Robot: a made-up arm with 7 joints. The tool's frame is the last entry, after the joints.
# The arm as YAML. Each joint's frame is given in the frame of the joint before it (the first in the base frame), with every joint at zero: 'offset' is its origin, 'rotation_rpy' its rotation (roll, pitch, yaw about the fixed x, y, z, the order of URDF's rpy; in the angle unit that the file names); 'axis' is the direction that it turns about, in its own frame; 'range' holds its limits. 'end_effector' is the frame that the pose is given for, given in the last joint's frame.
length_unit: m
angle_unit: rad
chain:
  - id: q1
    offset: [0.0, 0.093, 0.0]
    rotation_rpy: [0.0, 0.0, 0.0]
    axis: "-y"
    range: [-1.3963, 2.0]
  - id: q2
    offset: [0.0, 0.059, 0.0]
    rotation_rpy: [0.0, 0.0, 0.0]
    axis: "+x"
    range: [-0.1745, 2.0]
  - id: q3
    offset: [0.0, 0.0, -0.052]
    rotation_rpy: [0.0, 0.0, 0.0]
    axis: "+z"
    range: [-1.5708, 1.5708]
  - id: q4
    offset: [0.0, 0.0, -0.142]
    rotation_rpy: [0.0, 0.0, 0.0]
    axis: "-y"
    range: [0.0, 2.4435]
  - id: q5
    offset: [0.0, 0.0, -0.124]
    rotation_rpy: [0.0, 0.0, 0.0]
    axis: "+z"
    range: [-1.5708, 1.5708]
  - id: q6
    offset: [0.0, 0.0, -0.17]
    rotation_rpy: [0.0, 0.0, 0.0]
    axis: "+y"
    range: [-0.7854, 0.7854]
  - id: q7
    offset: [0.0, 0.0, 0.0]
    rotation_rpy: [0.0, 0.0, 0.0]
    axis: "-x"
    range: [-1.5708, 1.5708]
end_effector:
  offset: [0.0, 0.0, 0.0]
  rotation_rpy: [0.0, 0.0, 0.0]
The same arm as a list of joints. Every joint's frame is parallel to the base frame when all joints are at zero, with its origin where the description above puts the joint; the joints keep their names.
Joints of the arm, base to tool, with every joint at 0 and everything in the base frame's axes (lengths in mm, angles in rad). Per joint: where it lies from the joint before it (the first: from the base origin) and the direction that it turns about. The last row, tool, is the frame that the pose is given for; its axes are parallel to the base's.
q1: axis -y origin 0 93 0
q2: axis +x origin 0 59 0
q3: axis +z origin 0 0 -52
q4: axis -y origin 0 0 -142
q5: axis +z origin 0 0 -124
q6: axis +y origin 0 0 -170
q7: axis -x origin 0 0 0
tool: origin 0 0 0
Joint limits (rad, base to tool): -1.3963..2 -0.1745..2 -1.5708..1.5708 0..2.4435 -1.5708..1.5708 -0.7854..0.7854 -1.5708..1.5708

